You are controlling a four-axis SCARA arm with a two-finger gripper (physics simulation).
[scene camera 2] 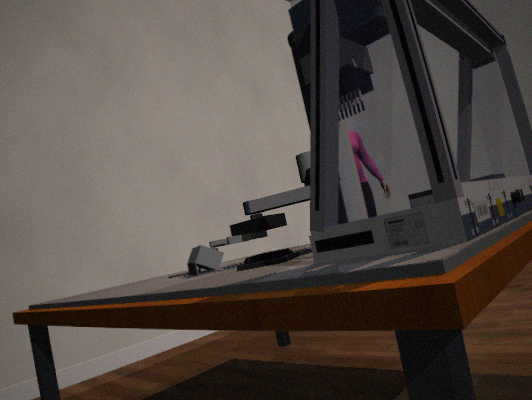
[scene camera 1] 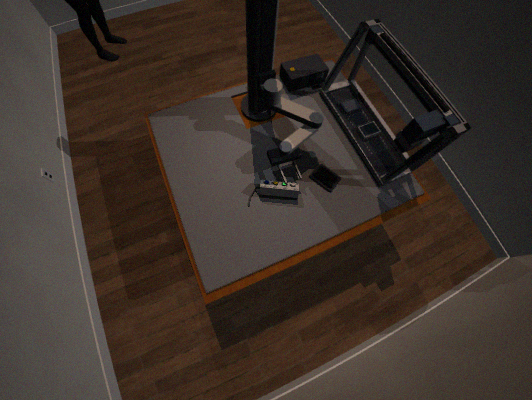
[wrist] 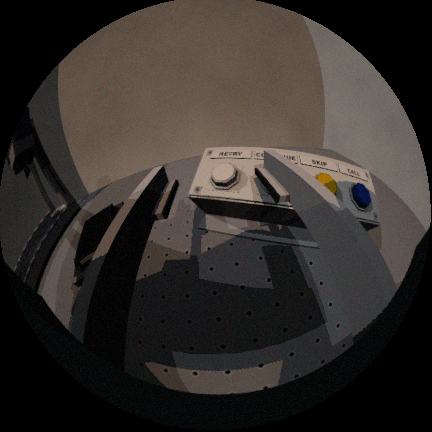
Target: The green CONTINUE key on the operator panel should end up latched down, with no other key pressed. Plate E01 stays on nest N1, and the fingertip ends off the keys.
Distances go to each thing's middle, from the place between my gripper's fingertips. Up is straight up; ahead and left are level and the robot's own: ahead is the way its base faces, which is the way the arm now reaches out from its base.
Labels:
The black flat pad [wrist: 94, 227] lies 30 mm ahead of my hand, 220 mm to the left of it and 60 mm below it.

